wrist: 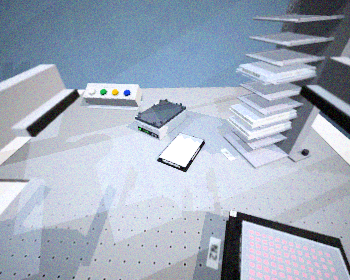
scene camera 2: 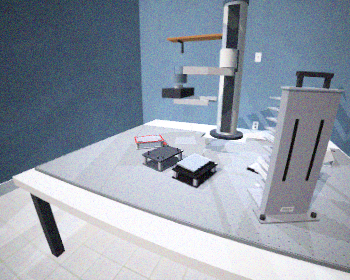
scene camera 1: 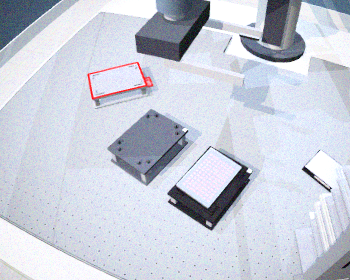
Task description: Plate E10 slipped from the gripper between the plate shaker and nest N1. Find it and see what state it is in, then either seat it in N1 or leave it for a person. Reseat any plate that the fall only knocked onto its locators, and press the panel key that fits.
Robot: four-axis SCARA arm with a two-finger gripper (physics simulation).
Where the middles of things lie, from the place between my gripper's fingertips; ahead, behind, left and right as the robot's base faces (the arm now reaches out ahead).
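Labels:
Shaker station [wrist: 157, 121]: my hand is 39 cm to the right of it, 26 cm above it and 8 cm beyond it.

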